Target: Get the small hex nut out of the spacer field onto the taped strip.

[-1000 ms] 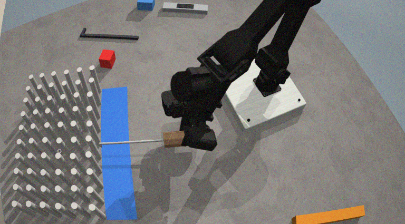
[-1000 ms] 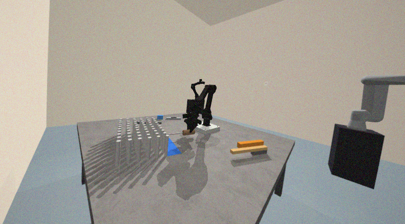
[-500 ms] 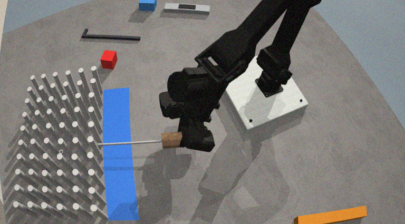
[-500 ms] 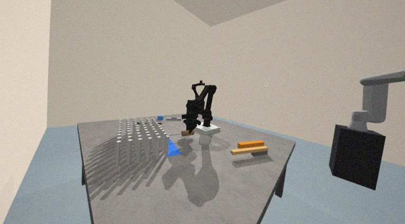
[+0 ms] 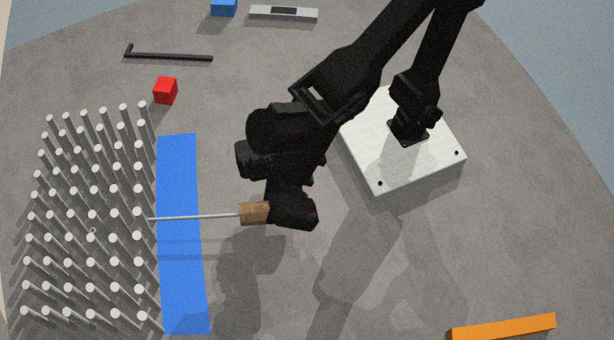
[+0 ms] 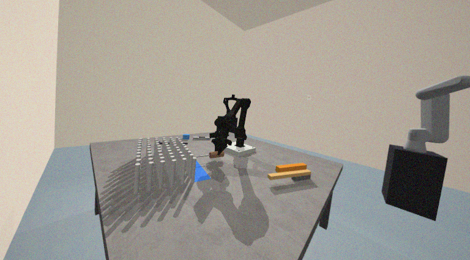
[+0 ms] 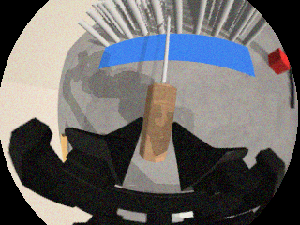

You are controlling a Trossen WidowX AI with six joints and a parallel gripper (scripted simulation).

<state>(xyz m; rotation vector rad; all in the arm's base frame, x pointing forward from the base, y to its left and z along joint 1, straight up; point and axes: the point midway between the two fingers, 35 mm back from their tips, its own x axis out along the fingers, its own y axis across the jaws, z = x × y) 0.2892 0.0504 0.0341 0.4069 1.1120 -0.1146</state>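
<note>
Right now the blue taped strip is 150 mm ahead of my gripper tip, 50 mm to the right of it and 40 mm below it. From my gripper tip the other things lie so: red cube (90 mm ahead, 330 mm to the right, 20 mm below); wooden-handled pick (100 mm ahead, 30 mm to the right); hex nut (310 mm ahead, 90 mm to the right, 30 mm below).
</note>
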